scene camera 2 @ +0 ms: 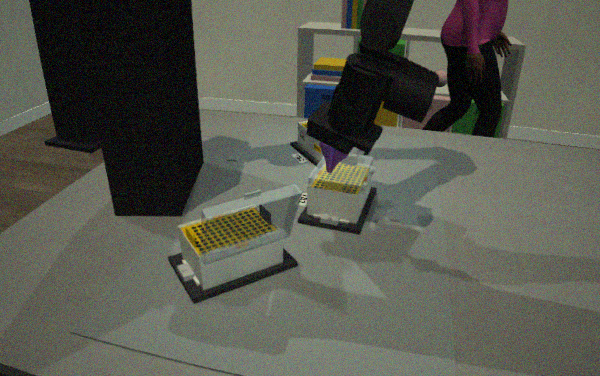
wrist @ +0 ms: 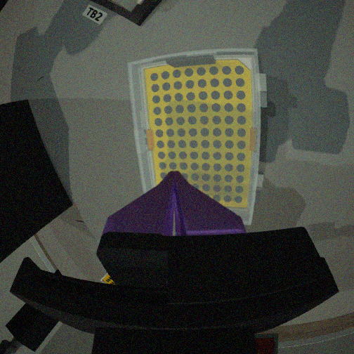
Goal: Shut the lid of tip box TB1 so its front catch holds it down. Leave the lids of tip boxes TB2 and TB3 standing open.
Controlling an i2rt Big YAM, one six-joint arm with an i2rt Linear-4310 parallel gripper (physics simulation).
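Places are measured from the arm's base along level axes (x up, y back, z right), in centimetres.
Where they show: gripper, between the fingertips: (scene camera 2: 330, 170).
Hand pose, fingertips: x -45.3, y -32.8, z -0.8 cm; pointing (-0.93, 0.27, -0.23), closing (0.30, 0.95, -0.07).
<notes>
After its pixels a point has its place.
Tip box TB1 (scene camera 2: 334, 205) {x -49.6, y -34.7, z 2.7 cm} (wrist: 200, 130) stands on a dark base with its clear lid over the yellow tip rack; whether the catch holds the lid cannot be told. My gripper (scene camera 2: 330, 170) {x -45.3, y -32.8, z -0.7 cm} (wrist: 173, 178) is shut and empty, its purple fingertips pointing down at the lid, over the end of the box at the bottom of the wrist view; whether they touch it is unclear. The box at the front left, TB3 by elimination (scene camera 2: 240, 267) {x -50.6, y -26.8, z 21.5 cm}, has its clear lid (scene camera 2: 292, 212) {x -42.0, y -33.3, z 19.1 cm} standing open. TB2 (scene camera 2: 303, 133) {x -48.6, y -20.4, z -24.3 cm} is behind the gripper, which hides its lid; its label (wrist: 94, 14) shows.
A black column (scene camera 2: 150, 110) {x -34.5, y -6.9, z 10.2 cm} stands on the table (scene camera 2: 400, 310) {x -53.0, y -48.2, z 19.9 cm} at the left. TB3's dark base (scene camera 2: 240, 283) {x -52.4, y -27.2, z 22.5 cm} is near the front left. A white shelf unit (scene camera 2: 305, 50) and a person in a pink top (scene camera 2: 462, 30) are behind the table.
</notes>
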